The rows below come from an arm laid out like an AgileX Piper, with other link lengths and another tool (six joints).
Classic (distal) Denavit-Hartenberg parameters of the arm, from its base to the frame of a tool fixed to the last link. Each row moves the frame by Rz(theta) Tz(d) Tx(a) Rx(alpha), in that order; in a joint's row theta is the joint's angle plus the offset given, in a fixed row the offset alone. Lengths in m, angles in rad.
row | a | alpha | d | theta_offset
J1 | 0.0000 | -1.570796 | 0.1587 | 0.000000
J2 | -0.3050 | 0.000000 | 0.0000 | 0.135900
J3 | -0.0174 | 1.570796 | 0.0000 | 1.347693
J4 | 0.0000 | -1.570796 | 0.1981 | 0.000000
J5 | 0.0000 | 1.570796 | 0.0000 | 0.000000
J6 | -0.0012 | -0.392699 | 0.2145 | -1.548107
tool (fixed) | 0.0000 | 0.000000 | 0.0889 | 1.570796
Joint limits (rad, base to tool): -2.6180..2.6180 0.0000..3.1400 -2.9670..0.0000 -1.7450..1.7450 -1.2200..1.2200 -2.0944..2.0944
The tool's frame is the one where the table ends.
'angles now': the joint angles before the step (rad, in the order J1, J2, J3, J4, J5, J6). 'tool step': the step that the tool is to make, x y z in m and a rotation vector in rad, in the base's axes. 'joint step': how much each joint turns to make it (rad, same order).
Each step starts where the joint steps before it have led.
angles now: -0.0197 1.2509 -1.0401 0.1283 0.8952 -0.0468
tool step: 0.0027 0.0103 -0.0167 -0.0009 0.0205 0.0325
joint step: 0.0440 0.0349 0.0453 -0.0022 -0.0606 0.0050
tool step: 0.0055 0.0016 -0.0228 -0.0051 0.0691 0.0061
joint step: 0.0097 0.0912 -0.0004 -0.0035 -0.0219 0.0021
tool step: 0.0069 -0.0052 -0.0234 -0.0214 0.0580 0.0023
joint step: -0.0009 0.0915 0.0003 -0.0191 -0.0333 -0.0004
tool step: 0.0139 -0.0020 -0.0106 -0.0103 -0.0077 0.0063
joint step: 0.0000 0.0502 0.0034 -0.0039 -0.0605 -0.0113
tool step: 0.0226 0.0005 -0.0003 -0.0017 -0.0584 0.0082
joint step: -0.0001 0.0273 -0.0002 0.0115 -0.0843 -0.0236
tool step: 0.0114 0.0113 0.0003 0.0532 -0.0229 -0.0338
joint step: 0.0003 0.0175 -0.0003 0.0618 -0.0423 0.0005
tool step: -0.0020 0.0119 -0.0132 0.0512 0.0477 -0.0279
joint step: 0.0015 0.0455 0.0000 0.0602 0.0004 0.0002
